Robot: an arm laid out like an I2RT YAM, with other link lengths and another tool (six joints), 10 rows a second.
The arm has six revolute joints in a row. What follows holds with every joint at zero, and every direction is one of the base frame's.
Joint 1 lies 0.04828 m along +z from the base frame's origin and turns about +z.
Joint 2 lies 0.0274 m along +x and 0.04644 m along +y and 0.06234 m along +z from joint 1 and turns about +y.
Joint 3 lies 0.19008 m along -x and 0.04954 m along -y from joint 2 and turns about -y.
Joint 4 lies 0.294 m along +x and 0.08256 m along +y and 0.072 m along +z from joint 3 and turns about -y.
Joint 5 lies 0.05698 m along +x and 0.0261 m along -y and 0.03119 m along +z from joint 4 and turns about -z.
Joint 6 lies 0.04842 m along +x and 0.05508 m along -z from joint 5 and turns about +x.
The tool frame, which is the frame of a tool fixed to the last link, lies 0.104 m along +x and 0.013 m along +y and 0.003 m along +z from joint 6; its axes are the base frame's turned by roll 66.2, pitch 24.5 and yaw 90 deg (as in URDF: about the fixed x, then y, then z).
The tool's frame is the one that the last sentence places.
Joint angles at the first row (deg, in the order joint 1, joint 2, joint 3, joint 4, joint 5, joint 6):
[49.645 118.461 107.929 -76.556 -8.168 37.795]
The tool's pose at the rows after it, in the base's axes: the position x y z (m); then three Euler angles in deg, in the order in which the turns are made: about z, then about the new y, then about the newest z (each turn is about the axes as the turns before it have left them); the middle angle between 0 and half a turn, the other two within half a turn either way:
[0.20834 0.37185 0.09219 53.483 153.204 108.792]
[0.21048 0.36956 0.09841 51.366 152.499 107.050]
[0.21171 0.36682 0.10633 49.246 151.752 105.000]
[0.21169 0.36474 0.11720 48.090 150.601 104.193]
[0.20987 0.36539 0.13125 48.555 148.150 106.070]
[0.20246 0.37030 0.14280 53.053 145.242 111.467]
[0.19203 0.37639 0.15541 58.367 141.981 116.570]
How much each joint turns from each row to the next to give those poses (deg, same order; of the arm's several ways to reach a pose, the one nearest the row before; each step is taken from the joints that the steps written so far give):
[-0.025 -0.427 0.344 -0.065 0.437 0.110]
[-0.135 -1.057 -0.112 -0.151 0.787 0.380]
[-0.019 -1.207 0.032 -0.455 0.969 0.211]
[-0.012 -1.640 0.000 -0.456 0.447 0.396]
[0.012 -2.875 -1.074 0.800 -0.744 1.279]
[0.175 -3.296 -2.298 1.944 -2.941 0.743]
[0.420 -3.189 -2.086 1.832 -3.434 0.012]

